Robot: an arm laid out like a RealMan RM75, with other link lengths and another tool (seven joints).
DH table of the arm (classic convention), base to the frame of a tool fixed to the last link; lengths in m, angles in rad. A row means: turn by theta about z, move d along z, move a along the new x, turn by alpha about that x. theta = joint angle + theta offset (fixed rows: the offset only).
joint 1: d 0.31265  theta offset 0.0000  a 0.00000  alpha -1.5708
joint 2: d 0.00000  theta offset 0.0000  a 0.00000  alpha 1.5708
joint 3: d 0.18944  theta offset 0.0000  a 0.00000  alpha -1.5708
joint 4: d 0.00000  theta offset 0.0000  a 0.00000  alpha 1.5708
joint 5: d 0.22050  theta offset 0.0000  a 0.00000  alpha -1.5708
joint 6: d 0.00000  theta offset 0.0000  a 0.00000  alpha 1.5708
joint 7: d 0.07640  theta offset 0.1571  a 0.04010  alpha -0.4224
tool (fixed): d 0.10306  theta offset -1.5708  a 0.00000  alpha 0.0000
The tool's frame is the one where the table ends.
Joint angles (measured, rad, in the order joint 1, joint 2, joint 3, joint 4, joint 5, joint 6, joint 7), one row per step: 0.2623 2.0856 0.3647 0.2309 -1.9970 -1.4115 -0.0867; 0.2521 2.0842 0.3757 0.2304 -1.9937 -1.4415 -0.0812; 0.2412 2.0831 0.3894 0.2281 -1.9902 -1.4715 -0.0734; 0.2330 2.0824 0.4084 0.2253 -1.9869 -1.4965 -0.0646; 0.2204 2.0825 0.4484 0.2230 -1.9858 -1.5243 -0.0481; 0.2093 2.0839 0.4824 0.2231 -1.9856 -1.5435 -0.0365; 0.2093 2.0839 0.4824 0.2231 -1.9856 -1.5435 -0.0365; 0.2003 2.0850 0.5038 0.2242 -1.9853 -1.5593 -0.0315; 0.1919 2.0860 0.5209 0.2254 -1.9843 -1.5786 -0.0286
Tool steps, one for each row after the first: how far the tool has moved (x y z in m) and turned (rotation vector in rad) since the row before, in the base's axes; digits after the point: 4 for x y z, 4 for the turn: -0.0002 -0.0006 0.0060 0.0293 0.0137 0.0040; 0.0005 -0.0008 0.0066 0.0313 0.0144 0.0014; 0.0008 0.0003 0.0069 0.0323 0.0145 -0.0020; 0.0021 0.0009 0.0102 0.0485 0.0261 -0.0124; 0.0019 0.0002 0.0076 0.0386 0.0210 -0.0126; 0.0000 0.0000 0.0000 0.0000 0.0000 0.0000; 0.0011 -0.0005 0.0051 0.0276 0.0119 -0.0069; 0.0004 -0.0009 0.0049 0.0273 0.0088 -0.0021
